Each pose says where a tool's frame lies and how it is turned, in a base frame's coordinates. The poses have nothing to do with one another.
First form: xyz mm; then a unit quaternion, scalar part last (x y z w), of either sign.
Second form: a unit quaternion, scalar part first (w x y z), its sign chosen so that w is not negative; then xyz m. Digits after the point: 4 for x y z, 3 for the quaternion.
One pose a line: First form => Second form
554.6 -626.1 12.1 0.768 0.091 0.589 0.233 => 0.233 0.768 0.091 0.589 0.5546 -0.6261 0.0121
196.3 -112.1 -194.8 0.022 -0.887 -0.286 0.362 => 0.362 0.022 -0.887 -0.286 0.1963 -0.1121 -0.1948
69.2 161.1 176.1 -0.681 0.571 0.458 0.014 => 0.014 -0.681 0.571 0.458 0.0692 0.1611 0.1761
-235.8 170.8 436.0 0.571 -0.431 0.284 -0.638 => 0.638 -0.571 0.431 -0.284 -0.2358 0.1708 0.4360
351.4 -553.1 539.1 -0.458 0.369 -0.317 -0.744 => 0.744 0.458 -0.369 0.317 0.3514 -0.5531 0.5391
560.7 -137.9 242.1 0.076 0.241 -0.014 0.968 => 0.968 0.076 0.241 -0.014 0.5607 -0.1379 0.2421
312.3 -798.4 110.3 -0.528 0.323 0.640 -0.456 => 0.456 0.528 -0.323 -0.640 0.3123 -0.7984 0.1103
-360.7 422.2 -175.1 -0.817 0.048 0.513 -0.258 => 0.258 0.817 -0.048 -0.513 -0.3607 0.4222 -0.1751
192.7 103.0 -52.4 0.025 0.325 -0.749 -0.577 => 0.577 -0.025 -0.325 0.749 0.1927 0.1030 -0.0524
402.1 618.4 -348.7 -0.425 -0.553 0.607 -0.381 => 0.381 0.425 0.553 -0.607 0.4021 0.6184 -0.3487
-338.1 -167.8 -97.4 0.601 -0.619 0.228 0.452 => 0.452 0.601 -0.619 0.228 -0.3381 -0.1678 -0.0974
